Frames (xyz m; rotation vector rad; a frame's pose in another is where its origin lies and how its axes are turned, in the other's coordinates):
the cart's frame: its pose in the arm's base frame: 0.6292 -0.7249 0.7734 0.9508 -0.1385 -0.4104
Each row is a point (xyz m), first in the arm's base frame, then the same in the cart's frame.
Working: the arm's base frame: its pose in the cart's frame: -0.8162 -0.4344 -0.8153 -0.9508 0.1385 0.4104

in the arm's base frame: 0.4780 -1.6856 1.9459
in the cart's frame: 0.1715 0.4202 1.4542
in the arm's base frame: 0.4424 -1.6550 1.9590
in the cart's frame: 0.1259 0.4365 1.4489
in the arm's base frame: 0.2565 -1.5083 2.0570
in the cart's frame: -0.1089 0.5391 1.4484
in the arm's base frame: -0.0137 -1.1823 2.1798
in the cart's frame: -0.4941 0.7299 1.3504
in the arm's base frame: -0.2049 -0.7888 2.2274
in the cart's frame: -0.8293 0.9161 1.1344
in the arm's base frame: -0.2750 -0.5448 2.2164
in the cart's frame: -0.9902 1.0122 0.9629
